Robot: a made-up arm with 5 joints.
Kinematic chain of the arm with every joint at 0, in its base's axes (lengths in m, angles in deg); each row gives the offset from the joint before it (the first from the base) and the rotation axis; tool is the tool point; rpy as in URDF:
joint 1: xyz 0.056 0 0.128 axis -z
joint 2: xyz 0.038 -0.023 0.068 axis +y
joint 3: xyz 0.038 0 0.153 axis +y
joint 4: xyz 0.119 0 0.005 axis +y
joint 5: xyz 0.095 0.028 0 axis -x
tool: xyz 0 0 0 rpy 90 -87.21 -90
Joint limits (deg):
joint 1: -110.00..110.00
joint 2: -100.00..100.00
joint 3: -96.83..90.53
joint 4: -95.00..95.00
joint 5: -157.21..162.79
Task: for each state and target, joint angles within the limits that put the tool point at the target. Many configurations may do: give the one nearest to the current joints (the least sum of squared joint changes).
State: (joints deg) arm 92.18 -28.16 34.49 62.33 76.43
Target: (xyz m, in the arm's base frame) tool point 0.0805 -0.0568 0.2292
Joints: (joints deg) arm 71.30 -42.03 50.77 93.73 76.43
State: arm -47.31 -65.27 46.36 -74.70 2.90
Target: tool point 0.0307 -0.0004 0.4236
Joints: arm -12.30 -75.02 46.95 -78.74 2.90
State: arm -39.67 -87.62 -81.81 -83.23 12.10
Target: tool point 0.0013 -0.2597 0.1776
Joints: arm -79.19 -86.63 -80.02 -81.14 12.10
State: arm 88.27 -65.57 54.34 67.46 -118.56
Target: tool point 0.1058 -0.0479 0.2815
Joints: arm 48.04 -77.74 43.29 70.24 -118.56
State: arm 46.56 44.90 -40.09 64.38 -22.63
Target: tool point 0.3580 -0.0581 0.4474
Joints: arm 11.82 28.83 -74.05 15.09 -22.63
